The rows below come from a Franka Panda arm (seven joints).
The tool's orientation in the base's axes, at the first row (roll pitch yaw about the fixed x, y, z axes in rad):
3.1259, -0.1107, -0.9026
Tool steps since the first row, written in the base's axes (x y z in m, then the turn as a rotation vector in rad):
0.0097, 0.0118, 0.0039, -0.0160, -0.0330, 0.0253
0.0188, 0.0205, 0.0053, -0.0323, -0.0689, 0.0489
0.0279, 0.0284, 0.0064, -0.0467, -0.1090, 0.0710
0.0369, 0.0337, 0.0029, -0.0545, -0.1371, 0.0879
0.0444, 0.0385, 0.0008, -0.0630, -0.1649, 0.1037
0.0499, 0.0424, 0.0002, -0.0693, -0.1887, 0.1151
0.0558, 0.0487, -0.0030, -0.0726, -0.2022, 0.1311
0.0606, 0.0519, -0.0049, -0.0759, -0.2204, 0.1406
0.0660, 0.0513, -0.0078, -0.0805, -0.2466, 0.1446
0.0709, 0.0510, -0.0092, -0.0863, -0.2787, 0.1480
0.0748, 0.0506, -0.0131, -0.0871, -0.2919, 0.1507
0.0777, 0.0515, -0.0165, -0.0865, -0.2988, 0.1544
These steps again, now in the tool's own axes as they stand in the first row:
-0.0028, -0.0149, -0.0045, 0.0187, 0.0334, -0.0229
-0.0038, -0.0274, -0.0062, 0.0393, 0.0687, -0.0438
-0.0043, -0.0394, -0.0075, 0.0641, 0.1052, -0.0627
-0.0032, -0.0498, -0.0041, 0.0831, 0.1289, -0.0772
-0.0026, -0.0587, -0.0020, 0.1013, 0.1531, -0.0907
-0.0023, -0.0654, -0.0015, 0.1173, 0.1729, -0.1001
-0.0040, -0.0740, 0.0014, 0.1275, 0.1841, -0.1149
-0.0037, -0.0798, 0.0033, 0.1407, 0.1981, -0.1227
-0.0002, -0.0837, 0.0065, 0.1588, 0.2180, -0.1244
0.0029, -0.0874, 0.0082, 0.1806, 0.2424, -0.1250
0.0051, -0.0903, 0.0123, 0.1907, 0.2512, -0.1265
0.0058, -0.0932, 0.0158, 0.1969, 0.2551, -0.1295

